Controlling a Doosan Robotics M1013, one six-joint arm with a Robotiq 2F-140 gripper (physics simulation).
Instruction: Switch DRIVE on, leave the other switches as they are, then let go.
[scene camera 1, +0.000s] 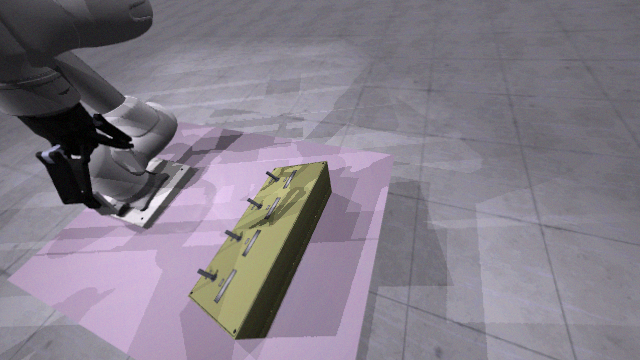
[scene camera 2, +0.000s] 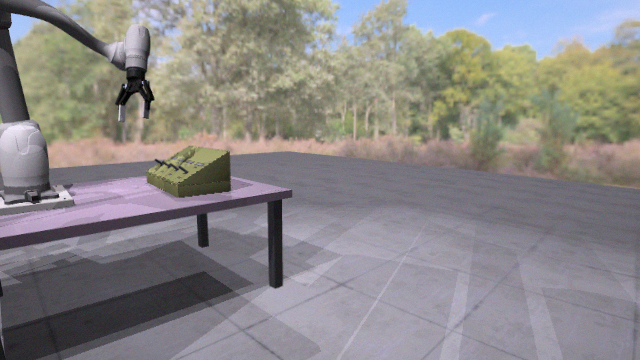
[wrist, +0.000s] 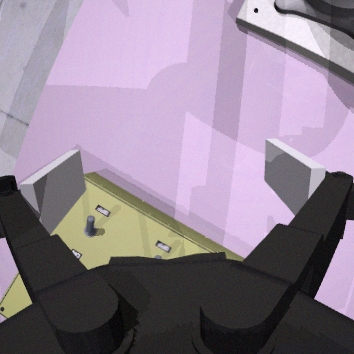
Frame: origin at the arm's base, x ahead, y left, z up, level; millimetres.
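Where they show: gripper, fingertip midpoint: (scene camera 1: 125, 190) (scene camera 2: 133, 119) (wrist: 172, 164); arm's base, link origin: (scene camera 1: 141, 190) (scene camera 2: 28, 196).
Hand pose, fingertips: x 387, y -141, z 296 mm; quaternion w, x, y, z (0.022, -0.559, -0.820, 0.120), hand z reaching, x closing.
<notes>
Things, the pixels of their centre, and the offset from my fingertips. Level surfaces: height alone.
- yellow-green sloped switch box, body centre: (wrist: 164, 306) (scene camera 1: 271, 233) (scene camera 2: 187, 173) 278 mm ahead, 45 mm left, 265 mm down
- nearest lever, body centre: (wrist: 89, 224) (scene camera 1: 205, 274) 156 mm ahead, 116 mm right, 217 mm down
- farthest lever, body centre: (scene camera 1: 271, 175) 221 mm ahead, 238 mm left, 217 mm down
- pink-topped table, surface height: 331 mm down
A yellow-green sloped switch box (scene camera 1: 250, 300) (scene camera 2: 205, 188) (wrist: 127, 237) stands on the table. In scene camera 1 it has several dark lever switches in a row, among them a nearest lever (scene camera 1: 207, 274) and a farthest lever (scene camera 1: 272, 176); all lean much the same way, toward the upper left. One lever (wrist: 90, 226) shows in the wrist view beside the left finger. The labels are too small to read, so I cannot tell which is DRIVE. My gripper (scene camera 1: 121, 185) (scene camera 2: 134, 119) (wrist: 172, 164) is open and empty, high above the table and apart from the levers.
The pink-topped table (scene camera 1: 100, 300) (scene camera 2: 250, 192) (wrist: 120, 45) carries the arm's pale base plate (scene camera 1: 175, 177) (scene camera 2: 60, 199) (wrist: 272, 25), behind the box's lever side. Grey tiled floor (scene camera 1: 500, 150) (scene camera 2: 425, 275) surrounds the table.
</notes>
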